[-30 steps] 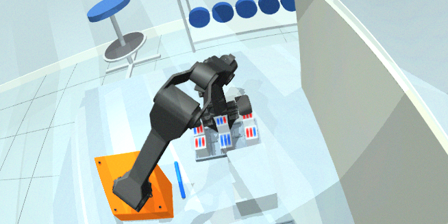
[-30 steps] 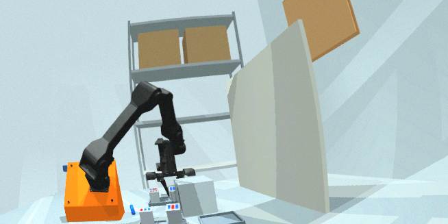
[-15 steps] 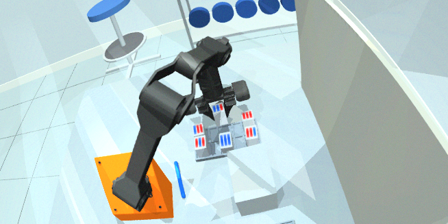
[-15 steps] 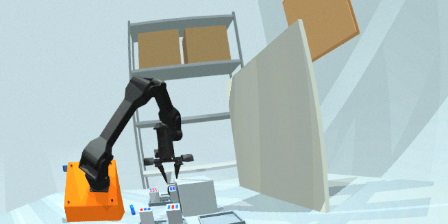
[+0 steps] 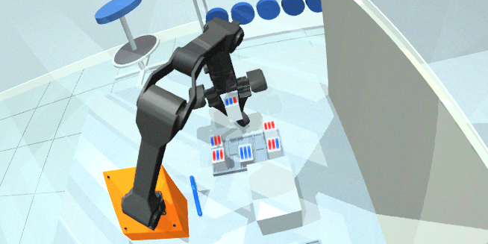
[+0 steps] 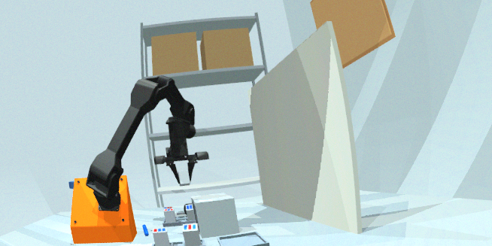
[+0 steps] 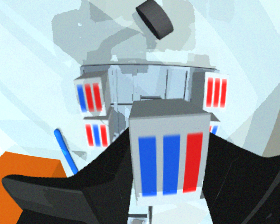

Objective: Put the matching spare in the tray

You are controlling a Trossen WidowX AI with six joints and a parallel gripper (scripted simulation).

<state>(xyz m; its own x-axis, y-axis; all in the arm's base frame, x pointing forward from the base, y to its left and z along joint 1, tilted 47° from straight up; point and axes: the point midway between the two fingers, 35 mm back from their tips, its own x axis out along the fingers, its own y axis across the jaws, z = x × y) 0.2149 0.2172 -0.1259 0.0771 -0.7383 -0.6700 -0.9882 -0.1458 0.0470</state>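
The dark tray is 12 cm ahead of my gripper tip, 41 cm to the right of it and 13 cm below it. From my gripper tip the other things lie so: dark round object 9 cm to the left, 11 cm below; mounted unit 7 cm ahead, 21 cm to the right, 8 cm below; spare 3 cm above.
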